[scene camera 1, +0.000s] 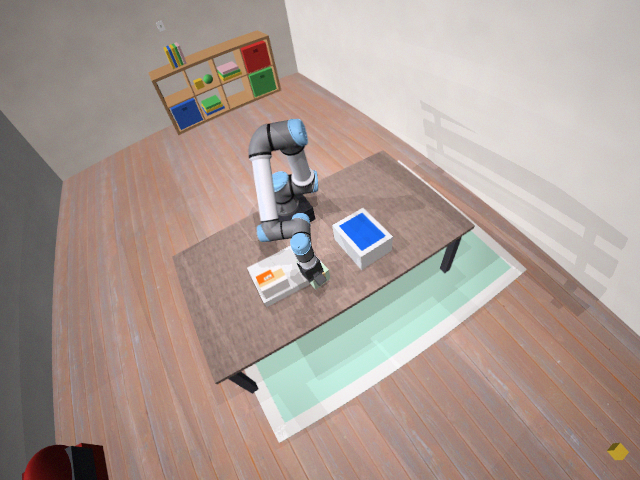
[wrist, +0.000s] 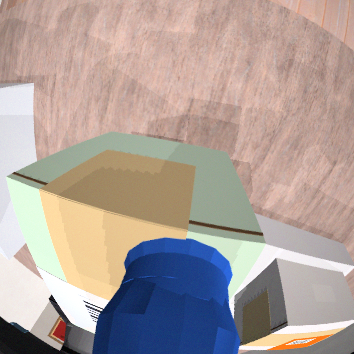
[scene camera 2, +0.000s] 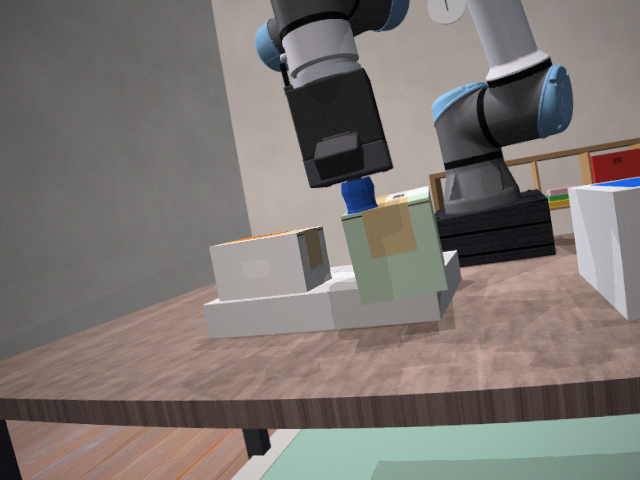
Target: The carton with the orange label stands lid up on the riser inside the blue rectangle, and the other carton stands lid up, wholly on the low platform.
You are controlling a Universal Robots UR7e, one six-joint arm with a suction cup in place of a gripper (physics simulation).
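My suction gripper (scene camera 2: 360, 208) (wrist: 177, 252) holds the pale green carton (scene camera 1: 324, 269) (scene camera 2: 403, 276) (wrist: 220, 195) by its lid, near one edge. This carton is lid up and leans slightly. It hangs above table height, at the near side of the low white platform (scene camera 1: 273, 257) (scene camera 2: 268, 317) (wrist: 310, 241), and covers part of that platform's front face in scene camera 2. The carton with the orange label (scene camera 1: 273, 284) (scene camera 2: 258, 273) (wrist: 317, 295) stands lid up on the platform's left part. The white riser (scene camera 1: 353, 253) (scene camera 2: 599, 242) (wrist: 15, 120) bears the blue rectangle (scene camera 1: 361, 231) (scene camera 2: 622, 182) on top.
The riser stands right of the platform on the brown table (scene camera 1: 222, 330) (scene camera 2: 155, 361) (wrist: 150, 65). The arm's dark base (scene camera 2: 498, 235) stands behind the platform. A shelf unit (scene camera 1: 165, 105) is against the far wall.
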